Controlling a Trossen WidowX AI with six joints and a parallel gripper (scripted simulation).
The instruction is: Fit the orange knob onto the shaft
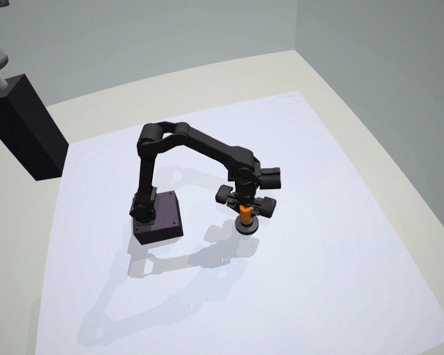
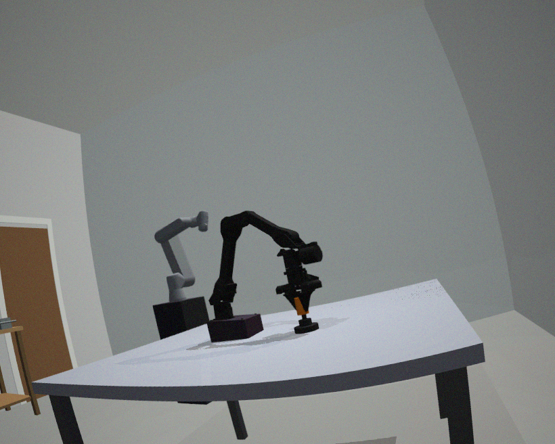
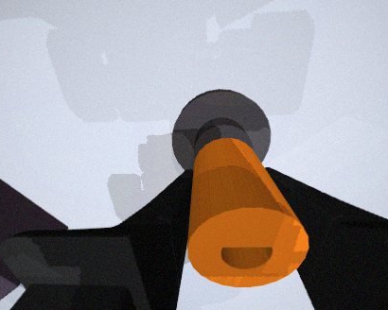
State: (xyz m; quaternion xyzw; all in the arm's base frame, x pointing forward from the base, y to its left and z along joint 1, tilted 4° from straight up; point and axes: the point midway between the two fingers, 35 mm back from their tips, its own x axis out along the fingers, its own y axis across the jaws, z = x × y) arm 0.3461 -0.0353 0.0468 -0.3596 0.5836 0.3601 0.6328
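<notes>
My gripper tip is now 20 mm below the orange knob. The rest, counted from my gripper tip: pedestal 40 mm below.
</notes>
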